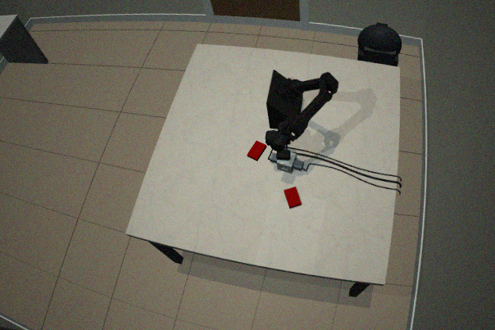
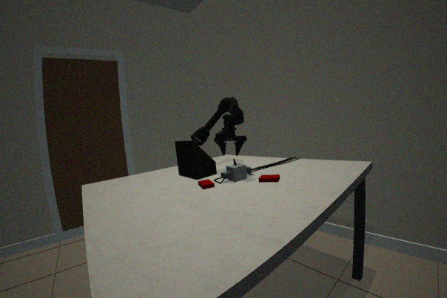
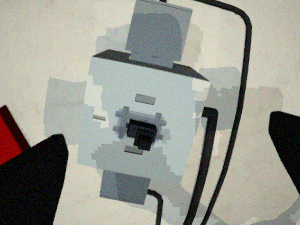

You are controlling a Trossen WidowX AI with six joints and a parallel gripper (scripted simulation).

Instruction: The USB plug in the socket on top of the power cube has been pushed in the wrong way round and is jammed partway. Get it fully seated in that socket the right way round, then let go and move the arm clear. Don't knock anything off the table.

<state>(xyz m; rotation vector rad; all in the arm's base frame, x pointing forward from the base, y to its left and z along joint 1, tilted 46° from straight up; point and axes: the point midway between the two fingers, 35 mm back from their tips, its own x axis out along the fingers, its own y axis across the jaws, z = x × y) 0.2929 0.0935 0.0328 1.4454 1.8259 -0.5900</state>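
Right now the dark USB plug is 10 mm ahead of my gripper tip, 20 mm to the left of it and 40 mm below it. The rest, counted from my gripper tip: USB socket 10 mm ahead, 20 mm to the left, 60 mm below.
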